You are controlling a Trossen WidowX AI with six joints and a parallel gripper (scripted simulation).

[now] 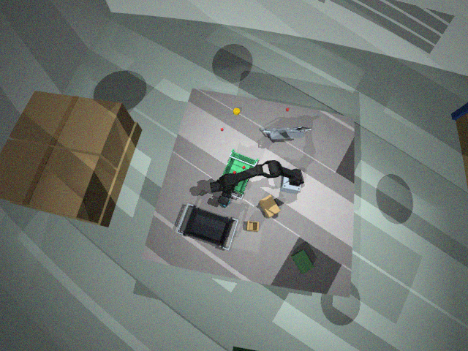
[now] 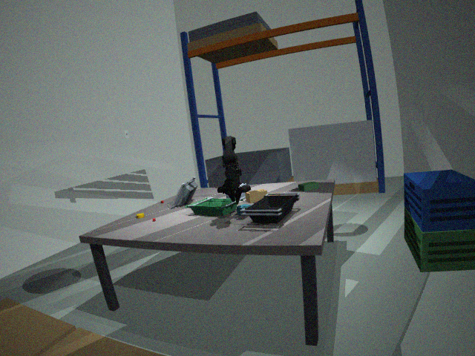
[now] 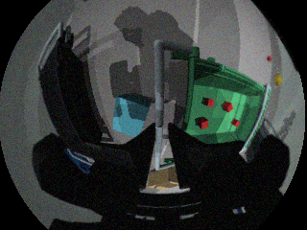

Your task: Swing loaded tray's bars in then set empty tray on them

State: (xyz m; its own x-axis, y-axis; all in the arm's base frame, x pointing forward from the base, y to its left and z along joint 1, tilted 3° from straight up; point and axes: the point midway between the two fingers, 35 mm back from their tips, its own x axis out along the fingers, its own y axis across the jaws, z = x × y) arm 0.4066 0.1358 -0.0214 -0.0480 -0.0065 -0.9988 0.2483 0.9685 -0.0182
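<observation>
My gripper tip is now 20 mm short of the teal block, 50 mm to the right of it and 30 mm above it. Round my gripper tip: tan block: 270 mm behind, 40 mm to the left, 20 mm below; small tan box: 180 mm behind, 180 mm to the left, 30 mm below; red block: 120 mm ahead, 480 mm to the right, 40 mm below.
</observation>
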